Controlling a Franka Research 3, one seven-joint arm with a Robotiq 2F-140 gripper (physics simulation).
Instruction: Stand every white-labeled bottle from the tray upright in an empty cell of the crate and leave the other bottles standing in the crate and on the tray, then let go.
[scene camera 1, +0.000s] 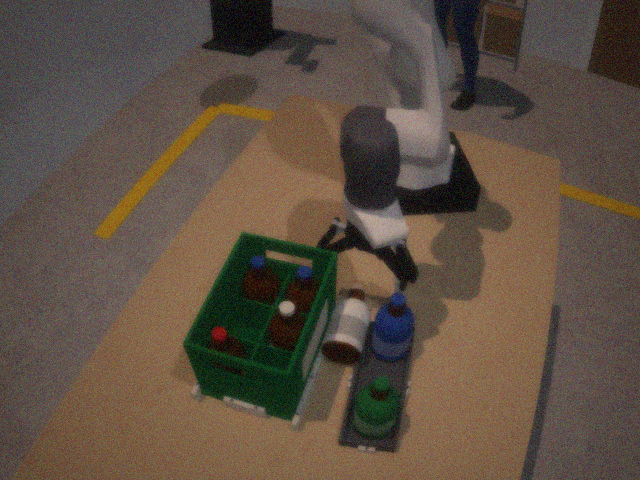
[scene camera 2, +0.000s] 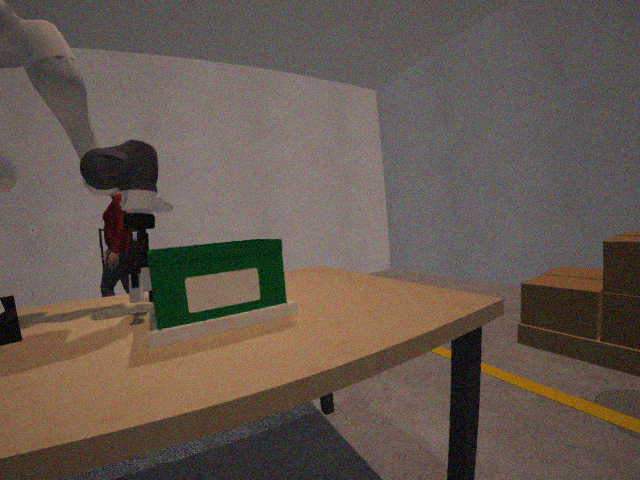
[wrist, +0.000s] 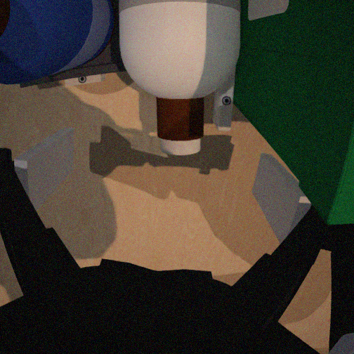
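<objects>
My gripper is visible in scene camera 1 (364, 287), a green bottle in scene camera 1 (377, 403), and a red-capped bottle in scene camera 1 (221, 341). Scene camera 2 shows my gripper. The wrist view shows my gripper as well; the green bottle is out of frame in the wrist view, and the red-capped bottle is out of frame in the wrist view too. On my gripper, (wrist: 242, 312) and (scene camera 2: 146, 240) are the same spot.
</objects>
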